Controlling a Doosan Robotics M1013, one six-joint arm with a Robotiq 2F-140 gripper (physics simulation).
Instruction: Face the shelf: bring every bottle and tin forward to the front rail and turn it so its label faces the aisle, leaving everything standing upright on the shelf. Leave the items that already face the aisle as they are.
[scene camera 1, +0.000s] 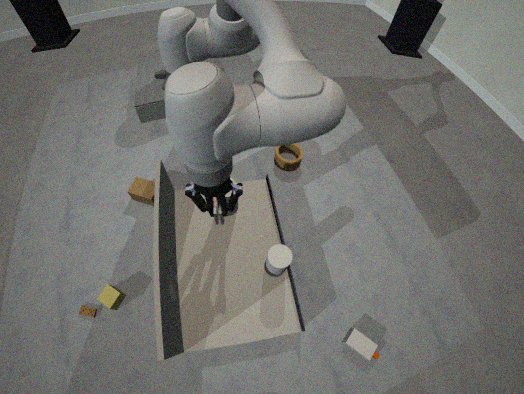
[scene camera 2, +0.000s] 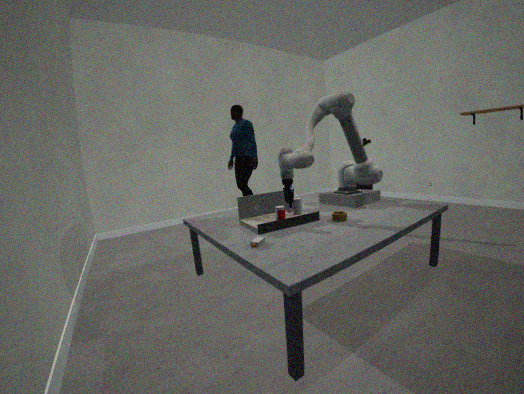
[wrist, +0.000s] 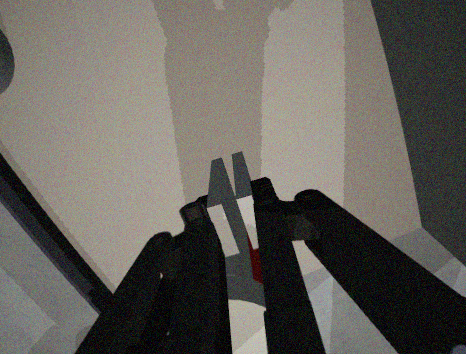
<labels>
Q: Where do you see a shelf board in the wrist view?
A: At 117, 117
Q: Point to my gripper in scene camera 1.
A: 220, 219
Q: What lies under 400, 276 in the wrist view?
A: My gripper.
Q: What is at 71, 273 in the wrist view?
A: A dark front rail.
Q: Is my gripper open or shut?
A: Shut.
</labels>
